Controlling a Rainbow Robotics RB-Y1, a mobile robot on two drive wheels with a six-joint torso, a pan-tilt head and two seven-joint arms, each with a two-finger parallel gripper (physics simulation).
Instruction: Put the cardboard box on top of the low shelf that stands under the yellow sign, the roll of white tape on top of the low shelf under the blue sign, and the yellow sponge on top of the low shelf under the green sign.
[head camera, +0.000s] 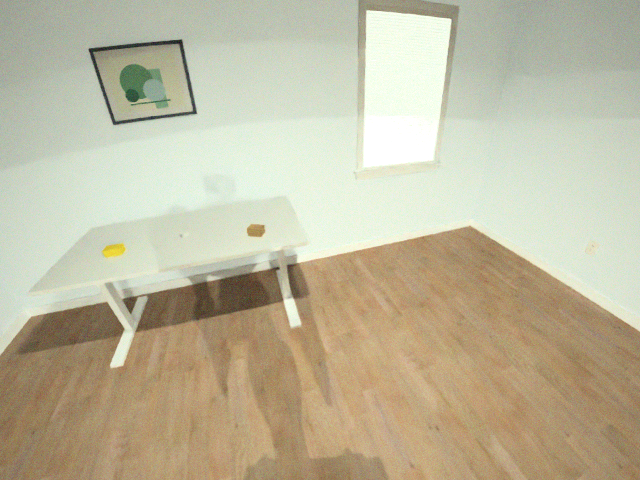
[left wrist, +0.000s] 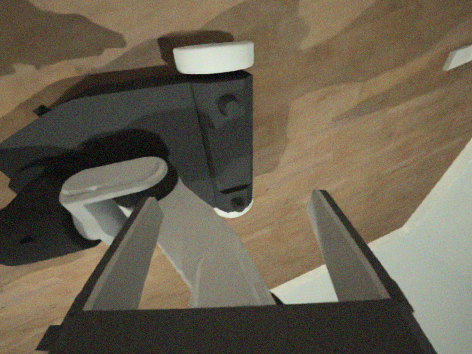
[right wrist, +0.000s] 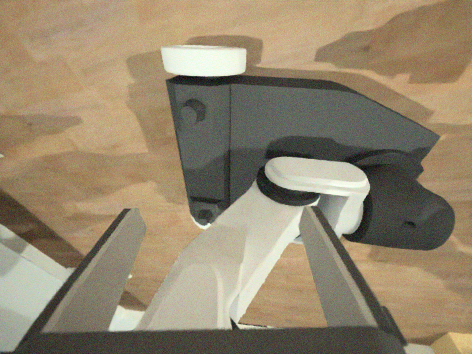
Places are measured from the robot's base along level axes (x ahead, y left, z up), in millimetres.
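Where they show: left gripper, fingertip midpoint: (left wrist: 234, 202); right gripper, fingertip midpoint: (right wrist: 222, 217).
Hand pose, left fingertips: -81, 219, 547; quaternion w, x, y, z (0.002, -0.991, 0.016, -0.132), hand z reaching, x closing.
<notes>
After its pixels a point has its place, as x, y, z.
A yellow sponge (head camera: 113, 250) @(1100, 1174, 758) lies on the left part of a white table (head camera: 217, 242) @(1179, 565, 721) in the head view. A small white thing (head camera: 183, 235) @(1265, 807, 738), apparently the roll of tape, sits near the middle, faint against the white top. A brown cardboard box (head camera: 255, 230) @(1219, 336, 763) stands on the right part. My left gripper (left wrist: 234, 202) @(-81, 219, 547) is open and empty, above the floor beside my base. My right gripper (right wrist: 222, 217) @(-134, -216, 538) is open and empty on the other side. Both are away from the table objects. The coloured signs do not show in the head view.
The table stands against the wall, on white legs with long feet (head camera: 292, 312) (left wrist: 459, 57). Wooden floor (head camera: 413, 335) @(975, -648, 1) stretches in front and to the right. A framed picture (head camera: 178, 105) @(1749, 841, 1464) and a window (head camera: 403, 93) @(2182, -818, 1451) are on the wall. A yellowish wooden piece (right wrist: 452, 344) @(-1731, 1429, 66) shows at the right wrist view's corner.
</notes>
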